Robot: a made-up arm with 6 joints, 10 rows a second.
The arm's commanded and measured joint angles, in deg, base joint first. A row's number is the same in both.
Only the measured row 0 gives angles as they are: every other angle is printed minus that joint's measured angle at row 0.
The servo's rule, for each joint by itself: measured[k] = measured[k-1] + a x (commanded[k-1-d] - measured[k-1]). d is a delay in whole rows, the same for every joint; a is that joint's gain. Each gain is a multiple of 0.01, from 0.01 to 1. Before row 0 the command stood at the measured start. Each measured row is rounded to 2 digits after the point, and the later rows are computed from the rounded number. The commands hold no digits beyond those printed.
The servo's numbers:
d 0
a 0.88 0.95 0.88 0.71 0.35 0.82
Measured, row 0:
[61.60, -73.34, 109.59, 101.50, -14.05, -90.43]
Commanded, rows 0 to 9:
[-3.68, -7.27, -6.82, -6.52, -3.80, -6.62]
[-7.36, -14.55, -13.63, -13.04, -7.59, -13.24]
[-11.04, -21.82, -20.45, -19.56, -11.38, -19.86]
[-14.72, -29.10, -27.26, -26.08, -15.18, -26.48]
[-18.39, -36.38, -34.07, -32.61, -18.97, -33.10]
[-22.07, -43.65, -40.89, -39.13, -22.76, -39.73]
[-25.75, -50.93, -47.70, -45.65, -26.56, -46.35]
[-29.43, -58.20, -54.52, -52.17, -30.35, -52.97]
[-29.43, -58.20, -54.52, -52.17, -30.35, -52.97]
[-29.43, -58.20, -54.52, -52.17, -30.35, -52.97]
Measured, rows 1 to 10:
[-3.24, -6.91, -6.00, -4.63, -1.33, -5.43]
[-6.87, -14.17, -12.71, -10.60, -3.52, -11.83]
[-10.54, -21.44, -19.52, -16.96, -6.27, -18.41]
[-14.22, -28.72, -26.33, -23.44, -9.39, -25.03]
[-17.89, -36.00, -33.14, -29.95, -12.74, -31.65]
[-21.57, -43.27, -39.96, -36.47, -16.25, -38.28]
[-25.25, -50.55, -46.77, -42.99, -19.86, -44.90]
[-28.93, -57.82, -53.59, -49.51, -23.53, -51.52]
[-29.37, -58.18, -54.41, -51.40, -25.92, -52.71]
[-29.42, -58.20, -54.51, -51.95, -27.47, -52.92]

